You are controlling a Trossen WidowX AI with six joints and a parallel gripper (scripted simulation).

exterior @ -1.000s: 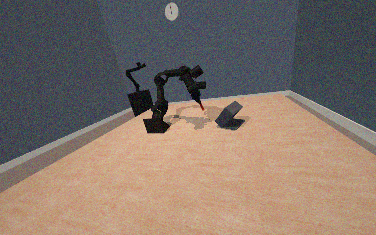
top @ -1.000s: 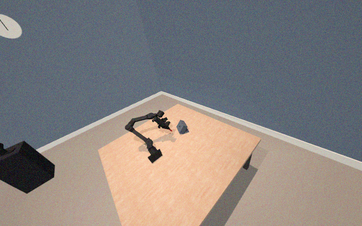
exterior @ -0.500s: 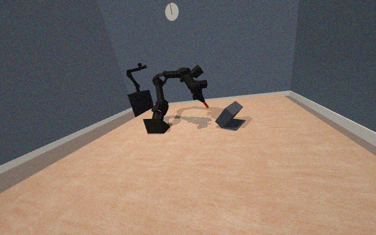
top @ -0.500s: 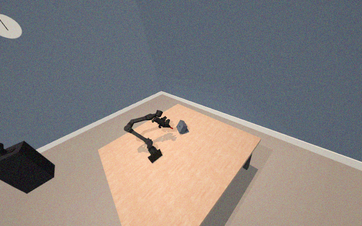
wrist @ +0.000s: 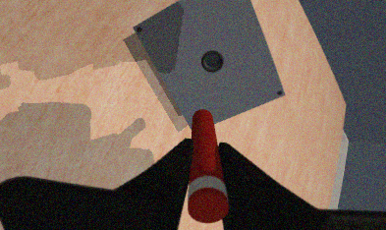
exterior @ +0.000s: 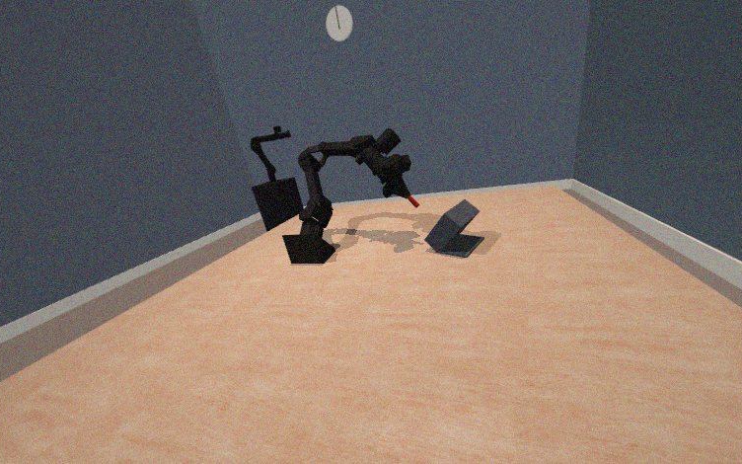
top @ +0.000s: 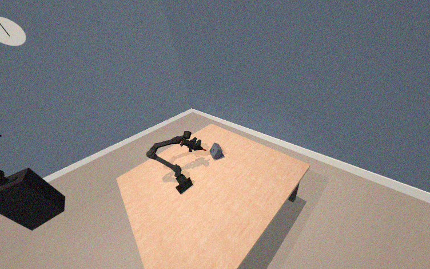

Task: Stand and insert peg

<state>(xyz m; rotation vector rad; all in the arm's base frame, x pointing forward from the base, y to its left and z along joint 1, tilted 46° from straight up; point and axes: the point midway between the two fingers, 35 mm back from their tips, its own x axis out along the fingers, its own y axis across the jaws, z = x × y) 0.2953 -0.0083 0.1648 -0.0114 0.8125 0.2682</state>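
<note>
My gripper tip is now 120 mm short of the grey sloped panel, 40 mm to the left of it and 90 mm above it. Round my gripper tip: red peg 10 mm behind, 10 mm to the left, 10 mm above.
</note>
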